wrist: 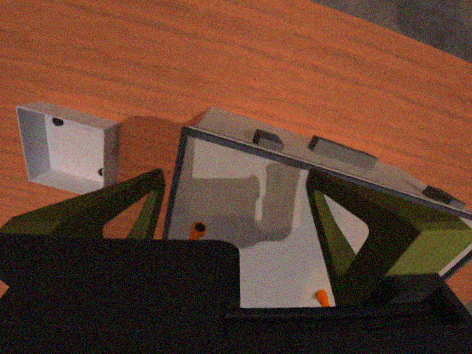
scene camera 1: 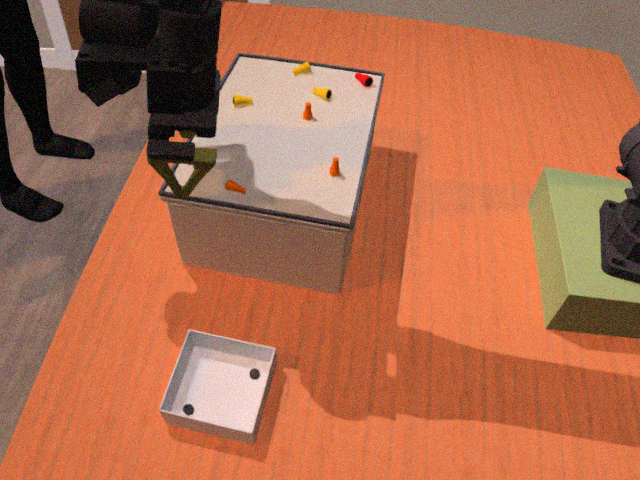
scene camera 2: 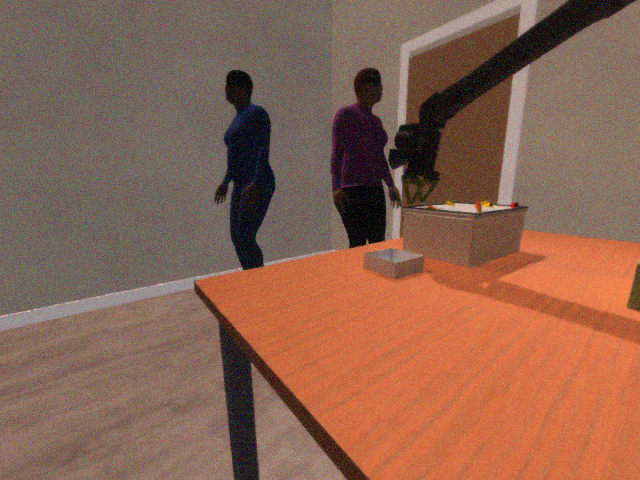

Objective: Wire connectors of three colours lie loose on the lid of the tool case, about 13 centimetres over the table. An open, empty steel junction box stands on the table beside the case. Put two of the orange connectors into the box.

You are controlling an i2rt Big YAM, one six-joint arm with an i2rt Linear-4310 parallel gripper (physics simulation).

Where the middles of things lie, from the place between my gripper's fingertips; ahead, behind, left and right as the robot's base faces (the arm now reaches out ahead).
Right now my hand is 120 mm to the left of the tool case (scene camera 1: 294,225), 80 mm past it and 80 mm above it. The rest, counted from my hand: steel junction box (scene camera 1: 219,386) 180 mm to the left, 130 mm below, 110 mm behind.
